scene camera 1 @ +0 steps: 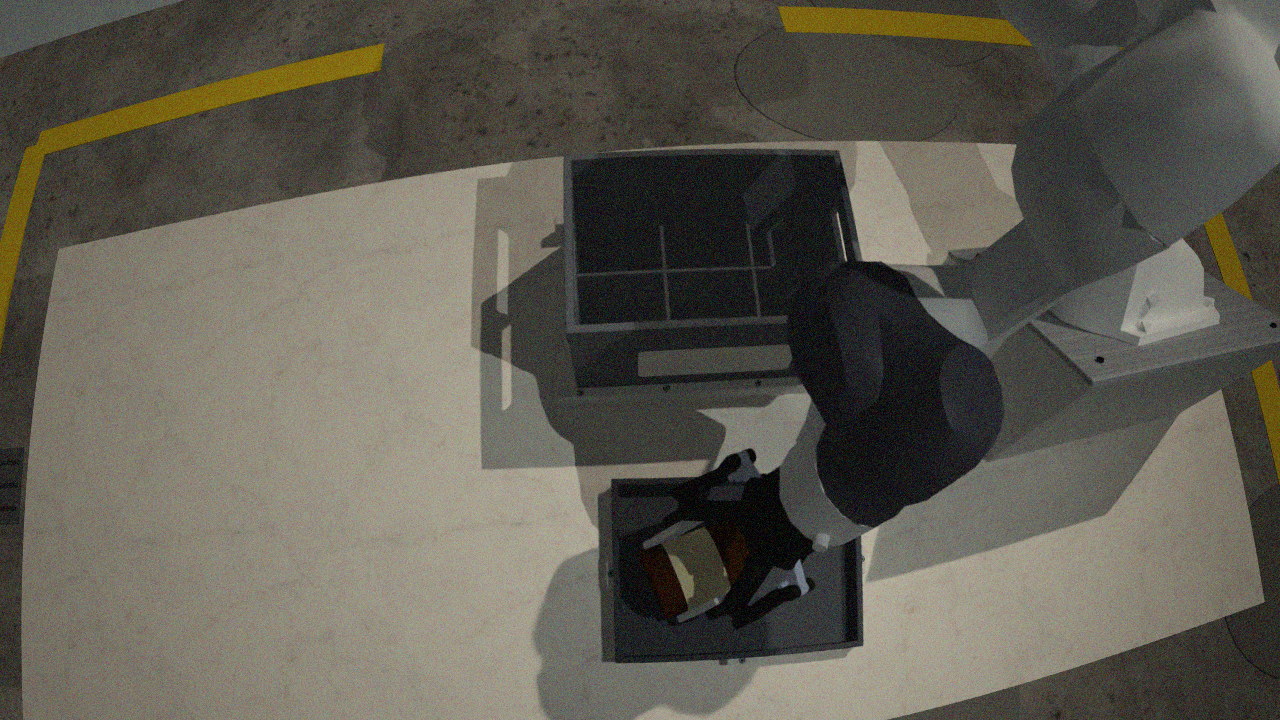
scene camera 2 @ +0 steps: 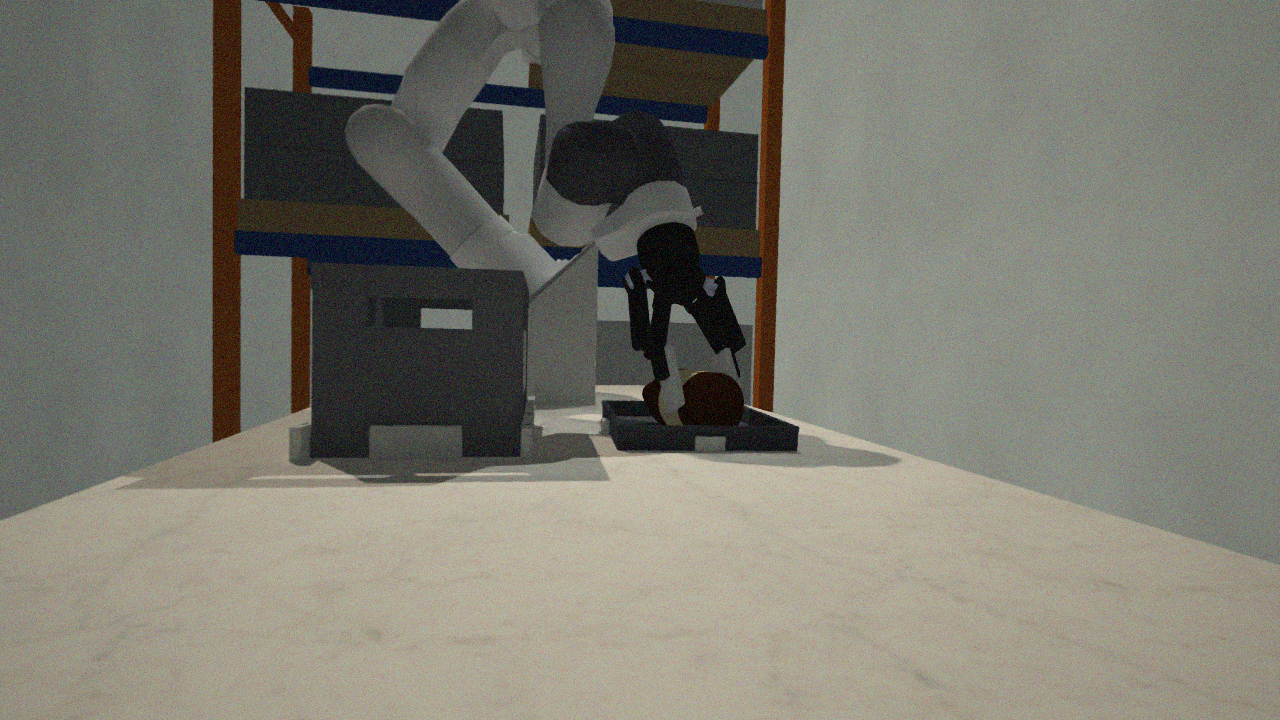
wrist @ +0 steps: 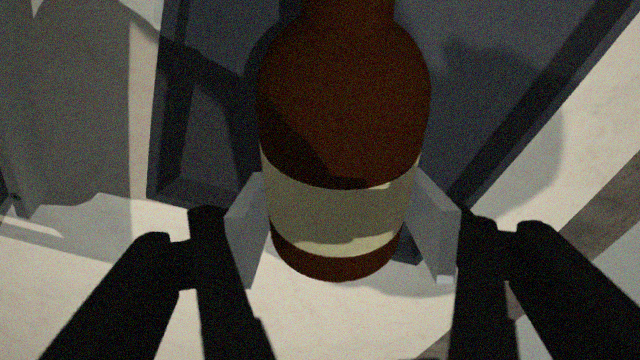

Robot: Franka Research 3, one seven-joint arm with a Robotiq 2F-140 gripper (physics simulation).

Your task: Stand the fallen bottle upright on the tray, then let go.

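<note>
A brown bottle (scene camera 1: 702, 564) (scene camera 2: 716, 400) (wrist: 345, 110) with a pale label lies on its side, about level, over the dark shallow tray (scene camera 1: 738, 652) (scene camera 2: 760, 438) (wrist: 535, 100). Its base faces scene camera 2, and its neck points back toward the arm. My gripper (scene camera 1: 682, 575) (scene camera 2: 702, 394) (wrist: 337, 196) is shut on the bottle, with one grey pad on each side of the label near the base end. In the wrist view the neck is cut off at the top edge. Whether the bottle touches the tray floor is hidden.
A tall grey crate (scene camera 1: 680, 326) (scene camera 2: 416, 376) with thin dividers stands beside the tray, close to the arm. The arm's mounting plate (scene camera 1: 1087, 358) is at the right in scene camera 1. An orange and blue shelf rack (scene camera 2: 226, 179) stands behind.
</note>
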